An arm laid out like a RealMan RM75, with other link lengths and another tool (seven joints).
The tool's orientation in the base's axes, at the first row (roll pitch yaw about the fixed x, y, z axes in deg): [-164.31 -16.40 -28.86]
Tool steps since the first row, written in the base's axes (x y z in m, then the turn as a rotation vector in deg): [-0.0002 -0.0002 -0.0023 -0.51 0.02 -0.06]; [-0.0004 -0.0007 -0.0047 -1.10 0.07 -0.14]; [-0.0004 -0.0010 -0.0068 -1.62 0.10 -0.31]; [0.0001 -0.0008 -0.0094 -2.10 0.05 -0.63]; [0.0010 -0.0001 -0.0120 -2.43 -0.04 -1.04]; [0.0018 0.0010 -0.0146 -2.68 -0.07 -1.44]
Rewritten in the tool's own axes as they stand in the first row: [-0.0007 0.0009 0.0020 -0.45 0.20 -0.13]; [-0.0013 0.0020 0.0041 -1.00 0.41 -0.27]; [-0.0018 0.0028 0.0060 -1.49 0.64 -0.30]; [-0.0022 0.0031 0.0086 -1.97 0.95 -0.19]; [-0.0025 0.0028 0.0114 -2.32 1.27 0.06]; [-0.0031 0.0022 0.0143 -2.63 1.50 0.33]
